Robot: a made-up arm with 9 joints. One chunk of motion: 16 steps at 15 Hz.
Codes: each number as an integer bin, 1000 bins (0 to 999) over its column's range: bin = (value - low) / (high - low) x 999, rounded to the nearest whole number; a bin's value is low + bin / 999 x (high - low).
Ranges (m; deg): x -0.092..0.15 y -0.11..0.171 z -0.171..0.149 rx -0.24..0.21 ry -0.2..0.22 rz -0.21..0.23
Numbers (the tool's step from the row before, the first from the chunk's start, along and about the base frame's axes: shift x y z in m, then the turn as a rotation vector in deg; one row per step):
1: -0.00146 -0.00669 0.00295 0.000 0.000 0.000
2: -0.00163 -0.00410 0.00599 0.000 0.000 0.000
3: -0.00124 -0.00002 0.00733 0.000 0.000 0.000
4: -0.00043 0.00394 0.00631 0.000 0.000 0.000
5: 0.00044 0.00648 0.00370 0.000 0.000 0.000
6: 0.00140 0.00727 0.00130 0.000 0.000 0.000
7: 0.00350 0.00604 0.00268 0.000 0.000 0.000
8: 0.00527 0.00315 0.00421 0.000 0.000 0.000
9: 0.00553 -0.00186 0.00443 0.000 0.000 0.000
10: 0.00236 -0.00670 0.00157 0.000 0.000 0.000
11: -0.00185 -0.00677 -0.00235 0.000 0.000 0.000
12: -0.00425 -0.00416 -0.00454 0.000 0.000 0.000
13: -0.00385 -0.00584 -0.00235 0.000 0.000 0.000
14: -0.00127 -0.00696 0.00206 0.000 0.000 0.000
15: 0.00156 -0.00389 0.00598 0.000 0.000 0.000
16: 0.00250 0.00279 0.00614 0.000 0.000 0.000
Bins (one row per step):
1: 374 367 543 533 476 477
2: 373 376 553 533 476 477
3: 375 391 557 533 476 477
4: 378 405 554 533 476 477
5: 382 414 545 533 476 477
6: 386 417 538 533 476 477
7: 394 413 542 533 476 477
8: 402 402 547 533 476 477
9: 403 384 548 533 476 477
10: 390 367 539 533 476 477
11: 372 367 527 533 476 477
12: 362 376 520 533 476 477
13: 364 370 527 533 476 477
14: 375 366 540 533 476 477
15: 386 377 553 533 476 477
16: 390 401 553 533 476 477

